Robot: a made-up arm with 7 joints. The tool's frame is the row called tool. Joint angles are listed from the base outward. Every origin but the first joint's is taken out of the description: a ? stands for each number. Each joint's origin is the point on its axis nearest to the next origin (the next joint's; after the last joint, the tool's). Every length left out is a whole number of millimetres.
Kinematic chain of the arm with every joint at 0, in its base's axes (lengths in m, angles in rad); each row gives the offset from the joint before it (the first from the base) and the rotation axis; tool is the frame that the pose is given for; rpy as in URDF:
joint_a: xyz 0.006 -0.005 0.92 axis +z
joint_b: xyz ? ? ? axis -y
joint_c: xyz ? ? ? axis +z
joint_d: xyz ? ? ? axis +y
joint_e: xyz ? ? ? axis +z
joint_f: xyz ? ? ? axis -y
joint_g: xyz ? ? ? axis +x
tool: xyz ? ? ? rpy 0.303 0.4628 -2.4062
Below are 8 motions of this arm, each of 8 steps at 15 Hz.
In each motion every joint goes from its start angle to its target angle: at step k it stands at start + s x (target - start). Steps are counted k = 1, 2, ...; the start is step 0. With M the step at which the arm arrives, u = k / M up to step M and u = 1 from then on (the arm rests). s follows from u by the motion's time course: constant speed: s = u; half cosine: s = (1 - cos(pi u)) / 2; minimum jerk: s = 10 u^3 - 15 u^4 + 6 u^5.
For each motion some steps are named. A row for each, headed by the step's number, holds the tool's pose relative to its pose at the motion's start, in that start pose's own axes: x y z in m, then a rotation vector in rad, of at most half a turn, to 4 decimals.
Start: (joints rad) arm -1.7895 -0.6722 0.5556 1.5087 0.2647 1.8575 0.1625
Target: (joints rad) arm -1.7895 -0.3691 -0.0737 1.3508 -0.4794 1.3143 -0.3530
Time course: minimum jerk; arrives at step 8
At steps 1, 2, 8:
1: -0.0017 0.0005 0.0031 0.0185 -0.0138 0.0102
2: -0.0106 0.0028 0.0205 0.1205 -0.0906 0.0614
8: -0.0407 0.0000 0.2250 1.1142 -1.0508 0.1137

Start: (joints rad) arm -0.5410 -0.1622 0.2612 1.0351 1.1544 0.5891 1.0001
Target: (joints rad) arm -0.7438 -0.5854 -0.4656 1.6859 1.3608 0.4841 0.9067
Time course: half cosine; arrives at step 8
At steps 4, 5, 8:
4: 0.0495 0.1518 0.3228 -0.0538 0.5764 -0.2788
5: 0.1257 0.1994 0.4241 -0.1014 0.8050 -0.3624
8: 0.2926 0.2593 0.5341 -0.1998 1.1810 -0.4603

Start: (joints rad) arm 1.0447 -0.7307 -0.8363 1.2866 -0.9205 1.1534 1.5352
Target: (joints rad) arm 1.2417 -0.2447 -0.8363 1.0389 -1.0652 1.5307 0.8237
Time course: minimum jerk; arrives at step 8
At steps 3, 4, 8:
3: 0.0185 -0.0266 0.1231 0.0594 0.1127 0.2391
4: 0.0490 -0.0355 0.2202 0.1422 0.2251 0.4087
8: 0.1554 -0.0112 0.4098 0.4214 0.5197 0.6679

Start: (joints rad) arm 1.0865 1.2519 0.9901 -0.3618 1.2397 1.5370 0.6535
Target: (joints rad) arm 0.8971 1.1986 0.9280 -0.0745 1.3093 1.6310 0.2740
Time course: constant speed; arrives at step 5
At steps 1, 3, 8:
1: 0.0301 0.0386 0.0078 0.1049 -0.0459 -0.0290
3: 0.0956 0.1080 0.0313 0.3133 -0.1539 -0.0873
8: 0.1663 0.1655 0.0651 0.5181 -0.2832 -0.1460

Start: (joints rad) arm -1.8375 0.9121 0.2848 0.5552 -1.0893 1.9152 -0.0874
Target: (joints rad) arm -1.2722 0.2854 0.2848 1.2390 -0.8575 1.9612 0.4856
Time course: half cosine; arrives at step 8
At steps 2, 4, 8:
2: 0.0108 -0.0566 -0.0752 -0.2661 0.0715 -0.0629
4: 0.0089 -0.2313 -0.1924 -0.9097 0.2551 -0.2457
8: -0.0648 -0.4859 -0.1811 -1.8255 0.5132 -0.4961

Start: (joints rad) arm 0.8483 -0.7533 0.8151 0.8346 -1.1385 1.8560 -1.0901
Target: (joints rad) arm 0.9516 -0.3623 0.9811 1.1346 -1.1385 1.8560 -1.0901
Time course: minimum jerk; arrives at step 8
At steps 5, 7, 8:
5: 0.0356 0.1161 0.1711 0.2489 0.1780 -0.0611
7: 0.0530 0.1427 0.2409 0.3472 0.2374 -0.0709
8: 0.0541 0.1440 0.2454 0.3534 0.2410 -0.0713

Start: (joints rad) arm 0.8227 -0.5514 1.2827 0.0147 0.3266 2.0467 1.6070
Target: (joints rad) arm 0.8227 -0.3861 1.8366 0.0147 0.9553 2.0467 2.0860
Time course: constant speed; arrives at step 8
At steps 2, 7, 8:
2: 0.0110 0.0103 0.0094 -0.2079 0.2957 -0.2001
7: 0.0854 0.0413 0.0053 -0.6986 1.0564 -0.6902
8: 0.1062 0.0449 -0.0020 -0.7878 1.2157 -0.7836

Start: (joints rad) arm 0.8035 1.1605 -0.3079 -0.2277 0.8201 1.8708 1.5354
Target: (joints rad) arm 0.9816 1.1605 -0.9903 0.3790 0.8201 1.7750 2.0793
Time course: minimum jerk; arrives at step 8
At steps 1, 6, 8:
1: 0.0001 0.0027 0.0027 0.0086 -0.0007 -0.0054
6: -0.0489 0.0666 0.2271 0.5392 0.1782 -0.1224
8: -0.0608 0.0594 0.2582 0.6002 0.2220 -0.1070

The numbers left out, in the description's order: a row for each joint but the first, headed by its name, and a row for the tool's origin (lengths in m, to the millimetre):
joint_b: -0.027 -0.053 0
joint_c: 0.01 0 0.336
joint_d: 0.019 0.087 0
joint_e: -0.039 0 0.351
joint_f: -0.011 -0.061 0
joint_g: 0.034 0 0.087
tool: 0 0.02 0.01

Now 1 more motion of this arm.
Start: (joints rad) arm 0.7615 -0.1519 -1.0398 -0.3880 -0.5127 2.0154 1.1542
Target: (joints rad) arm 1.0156 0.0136 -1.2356 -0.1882 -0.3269 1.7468 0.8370
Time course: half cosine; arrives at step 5
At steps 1, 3, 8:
1: 0.0012 0.0113 0.0021 0.0278 -0.0228 -0.0270
3: 0.0216 0.0805 0.0175 0.1680 -0.1765 -0.1975
8: 0.0465 0.1238 0.0298 0.2311 -0.2867 -0.3123

